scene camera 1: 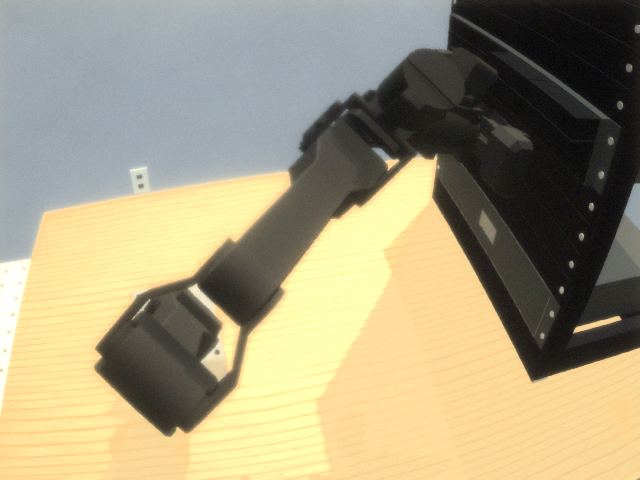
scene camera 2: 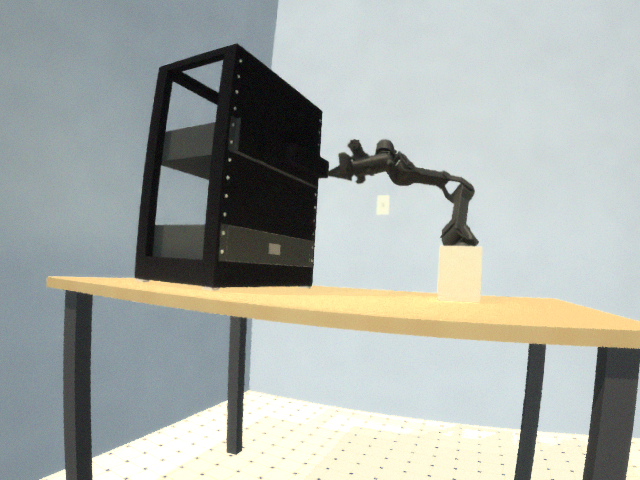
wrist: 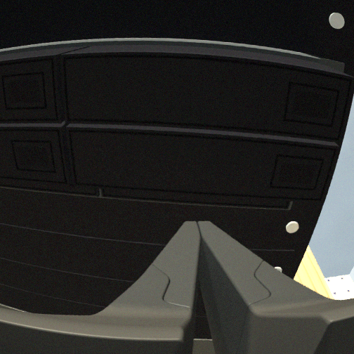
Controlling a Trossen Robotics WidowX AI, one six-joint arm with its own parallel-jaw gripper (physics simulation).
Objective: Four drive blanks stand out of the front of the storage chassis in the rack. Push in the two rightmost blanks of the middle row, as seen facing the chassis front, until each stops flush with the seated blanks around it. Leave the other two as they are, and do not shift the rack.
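Seen in the pictures: gripper, fingertip midpoint: (scene camera 1: pixel 528 139) (scene camera 2: pixel 326 174); arm's base, origin of the base link: (scene camera 2: pixel 461 264).
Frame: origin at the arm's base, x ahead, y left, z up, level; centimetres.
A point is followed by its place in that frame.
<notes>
The black rack (scene camera 1: pixel 522 347) @[x 50.1, y -7.6, z -6.9 cm] (scene camera 2: pixel 211 227) @[x 53.2, y 37.3, z 5.1 cm] holds the storage chassis (scene camera 1: pixel 602 155) @[x 49.8, y -10.3, z 28.3 cm] (scene camera 2: pixel 235 135) @[x 50.8, y 34.4, z 28.3 cm]. In the wrist view, drive blanks stand out in two stacked rows: an upper right blank (wrist: pixel 175 92), a lower right blank (wrist: pixel 175 159), an upper left blank (wrist: pixel 25 91) and a lower left blank (wrist: pixel 33 155). The left ones are cut off by the view's edge. A recessed strip shows beneath them. My gripper (wrist: pixel 196 232) (scene camera 2: pixel 329 174) @[x 42.8, y -4.0, z 27.0 cm] is shut and empty. Its tips appear below the lower right blank in the wrist view, close to the rack front; contact cannot be told.
A grey panel (scene camera 1: pixel 514 276) @[x 50.1, y 0.6, z 0.8 cm] (scene camera 2: pixel 245 246) @[x 50.9, y 26.1, z 1.5 cm] with a pale label spans the rack's lower front. Round screw heads line the rack posts. The rack stands on the wooden table (scene camera 1: pixel 289 361) @[x 15.4, y 0.7, z -9.8 cm] (scene camera 2: pixel 372 312) @[x 9.8, y 48.4, z -9.7 cm]. The arm stands on a white pedestal (scene camera 2: pixel 459 273) @[x 0.1, y 4.4, z -2.5 cm] opposite the rack.
</notes>
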